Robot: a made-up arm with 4 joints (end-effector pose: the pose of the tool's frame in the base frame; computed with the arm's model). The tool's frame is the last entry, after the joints.
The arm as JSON. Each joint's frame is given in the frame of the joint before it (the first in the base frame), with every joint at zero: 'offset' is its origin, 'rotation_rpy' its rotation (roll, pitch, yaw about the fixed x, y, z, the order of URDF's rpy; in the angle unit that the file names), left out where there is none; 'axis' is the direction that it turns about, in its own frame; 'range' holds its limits. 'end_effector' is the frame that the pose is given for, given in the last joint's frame.
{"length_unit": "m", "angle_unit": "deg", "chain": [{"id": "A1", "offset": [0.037, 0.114, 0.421], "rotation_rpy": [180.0, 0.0, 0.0], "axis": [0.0, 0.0, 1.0], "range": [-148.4, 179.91]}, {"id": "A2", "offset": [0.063, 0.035, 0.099], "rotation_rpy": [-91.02, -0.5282, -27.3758], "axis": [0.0, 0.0, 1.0], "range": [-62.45, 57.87]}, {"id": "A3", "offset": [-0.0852, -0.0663, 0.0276], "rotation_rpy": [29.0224, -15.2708, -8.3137], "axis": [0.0, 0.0, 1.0], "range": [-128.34, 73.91]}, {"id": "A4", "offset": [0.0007, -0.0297, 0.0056], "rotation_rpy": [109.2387, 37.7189, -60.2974], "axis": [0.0, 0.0, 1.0], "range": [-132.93, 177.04]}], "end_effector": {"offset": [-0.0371, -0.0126, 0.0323], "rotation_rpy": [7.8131, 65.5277, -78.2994]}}
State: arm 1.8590 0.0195 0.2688 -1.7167
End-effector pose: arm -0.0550 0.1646 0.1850 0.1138 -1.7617 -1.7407
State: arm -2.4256 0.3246 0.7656 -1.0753
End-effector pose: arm 0.0723 0.2013 0.1687 1.8961 0.2831 1.3767
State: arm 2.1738 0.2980 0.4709 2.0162
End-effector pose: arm 0.0023 0.1226 0.2180 -1.2352 2.4012 -1.4088
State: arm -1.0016 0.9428 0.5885 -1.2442
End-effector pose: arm 0.1354 0.1897 0.1614 2.0960 -0.9456 0.3075
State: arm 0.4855 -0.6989 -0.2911 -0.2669
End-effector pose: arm -0.0692 0.0223 0.3596 -0.4125 0.5864 -0.2685
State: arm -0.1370 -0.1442 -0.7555 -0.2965
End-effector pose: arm 0.0193 -0.0271 0.2930 -0.3211 0.3410 0.4843
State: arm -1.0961 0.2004 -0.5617 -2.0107
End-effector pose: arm 0.1114 0.0282 0.1893 1.2583 0.6767 0.4988
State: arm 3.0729 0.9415 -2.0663 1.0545
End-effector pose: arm -0.0232 0.1747 0.2503 -0.2081 1.2525 -0.9377
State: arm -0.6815 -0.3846 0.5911 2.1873
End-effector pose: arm 0.0493 0.0508 0.2605 -2.7333 -0.5277 0.3241
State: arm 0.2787 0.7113 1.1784 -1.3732
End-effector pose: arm 0.1305 0.0279 0.1789 1.0882 -2.4657 -0.4054
